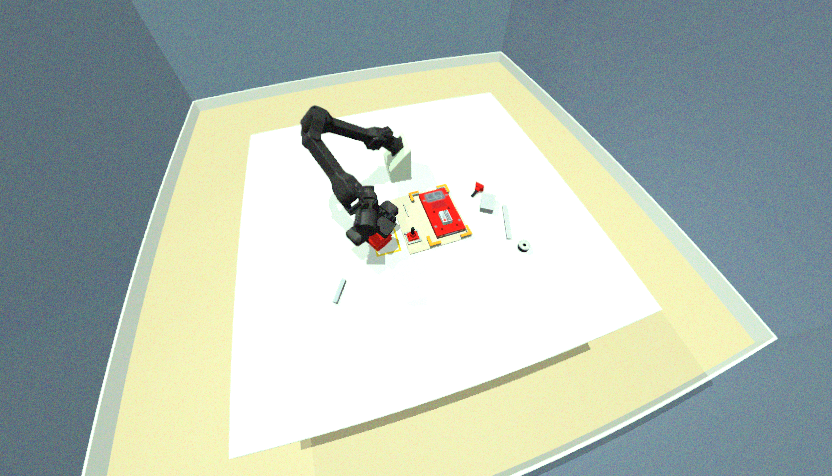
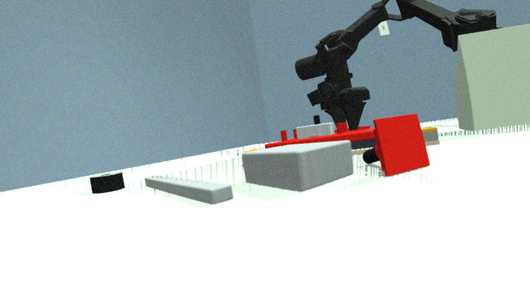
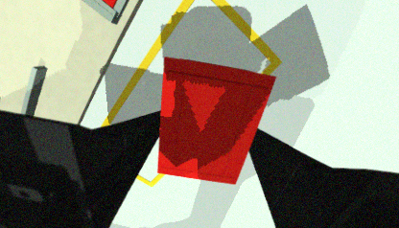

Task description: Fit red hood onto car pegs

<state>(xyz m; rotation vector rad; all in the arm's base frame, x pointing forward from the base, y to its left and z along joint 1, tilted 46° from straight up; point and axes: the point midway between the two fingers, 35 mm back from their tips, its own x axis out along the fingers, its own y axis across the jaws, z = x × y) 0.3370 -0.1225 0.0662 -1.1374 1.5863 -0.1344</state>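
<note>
My gripper tip is 2 cm past the grey engine block, 26 cm to the right of it and 1 cm below it. The rest, counted from my gripper tip: black wheel 14 cm ahead, 49 cm to the left; then red hood 1 cm above; then grey bar 3 cm ahead, 48 cm to the left.
</note>
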